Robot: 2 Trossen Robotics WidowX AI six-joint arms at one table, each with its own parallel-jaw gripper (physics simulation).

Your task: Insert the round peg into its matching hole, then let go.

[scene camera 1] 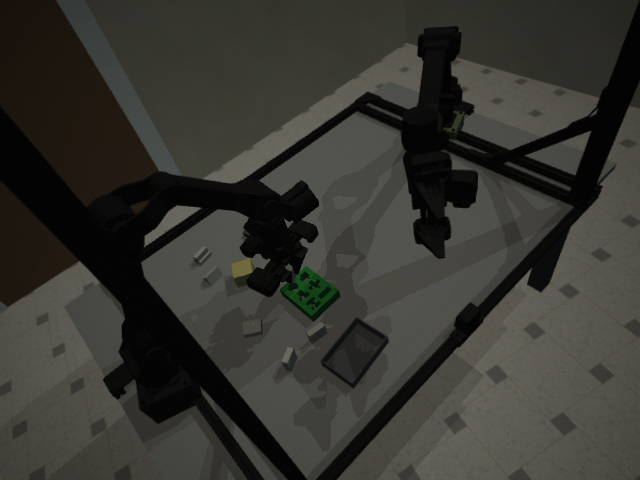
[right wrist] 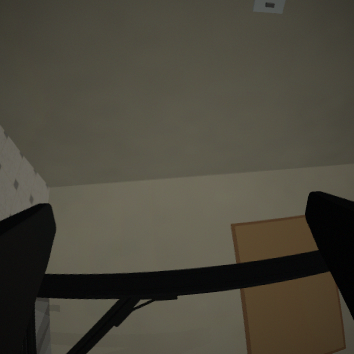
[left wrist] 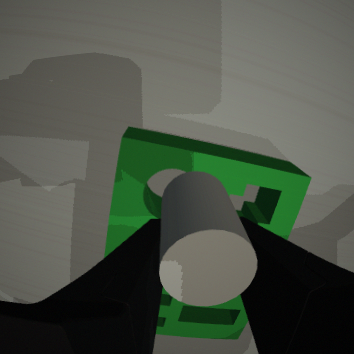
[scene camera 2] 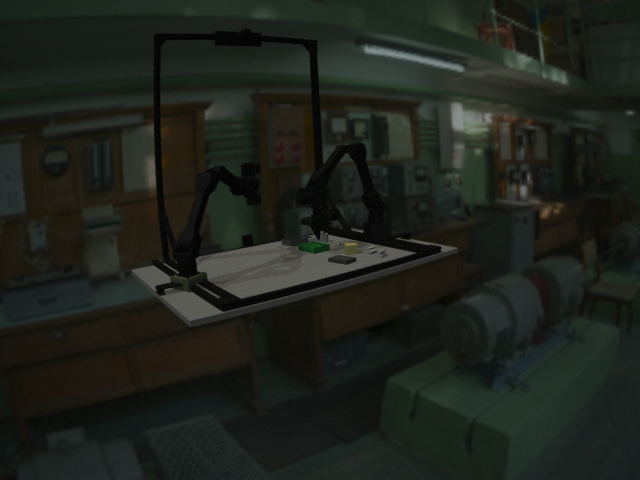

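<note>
The grey round peg (left wrist: pixel 207 267) is held between the fingers of my left gripper (scene camera 1: pixel 292 272) (left wrist: pixel 196 229), which is shut on it. The peg is over the green hole board (scene camera 1: pixel 326 304) (scene camera 2: pixel 313 249) (left wrist: pixel 150 150). In the left wrist view the peg's far end overlaps the right side of the round hole (left wrist: pixel 162 181), whose left part shows beside it. The peg's lower end is hidden, so I cannot tell its height over the hole. My right gripper (scene camera 1: pixel 439 236) (right wrist: pixel 182 211) is open and empty, raised well away from the board.
A dark tray (scene camera 1: pixel 337 376) lies near the board. A yellow block (scene camera 1: pixel 242 271) (scene camera 2: pixel 350 248) stands close to the left gripper. Pale blocks (scene camera 1: pixel 252 327) (scene camera 1: pixel 316 331) (scene camera 1: pixel 289 357) (scene camera 1: pixel 202 255) lie around the board. A dark flat piece (scene camera 2: pixel 342 259) lies near the yellow block.
</note>
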